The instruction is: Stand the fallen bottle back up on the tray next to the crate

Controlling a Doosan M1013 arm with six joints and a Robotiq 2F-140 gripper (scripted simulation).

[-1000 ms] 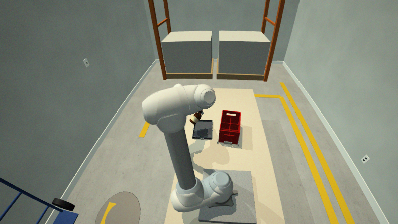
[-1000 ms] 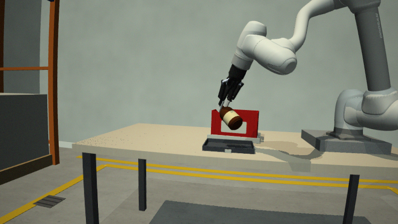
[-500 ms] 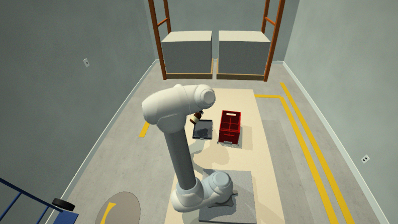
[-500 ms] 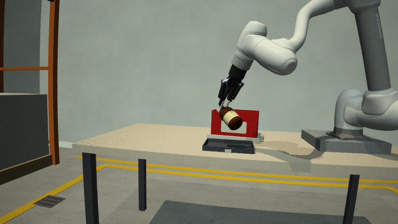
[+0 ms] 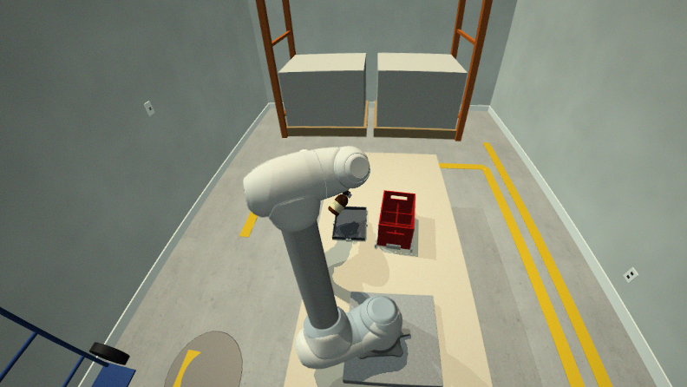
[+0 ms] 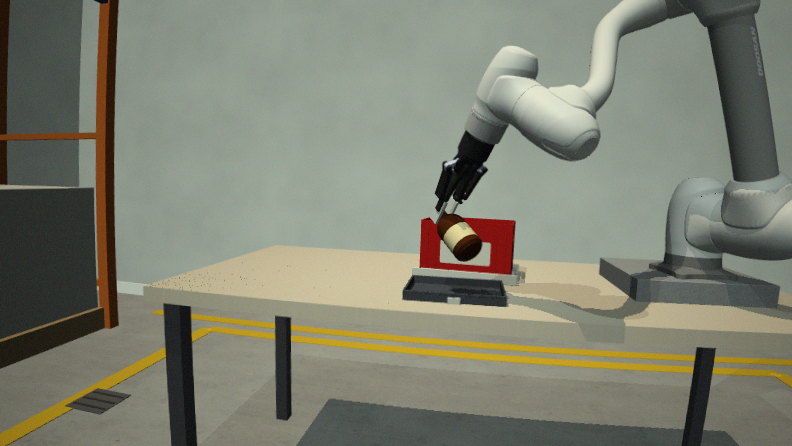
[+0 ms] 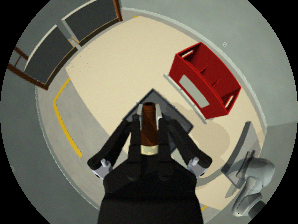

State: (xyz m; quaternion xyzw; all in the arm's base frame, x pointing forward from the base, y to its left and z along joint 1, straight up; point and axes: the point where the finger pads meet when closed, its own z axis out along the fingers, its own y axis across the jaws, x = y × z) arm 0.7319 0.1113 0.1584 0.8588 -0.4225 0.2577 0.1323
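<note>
The bottle is 5 cm below my hand, 3 cm to the left of it and 2 cm behind it. Round my hand: tray (21 cm below, 4 cm behind, 2 cm to the right); red crate (28 cm to the right, 14 cm below, 10 cm behind).
</note>
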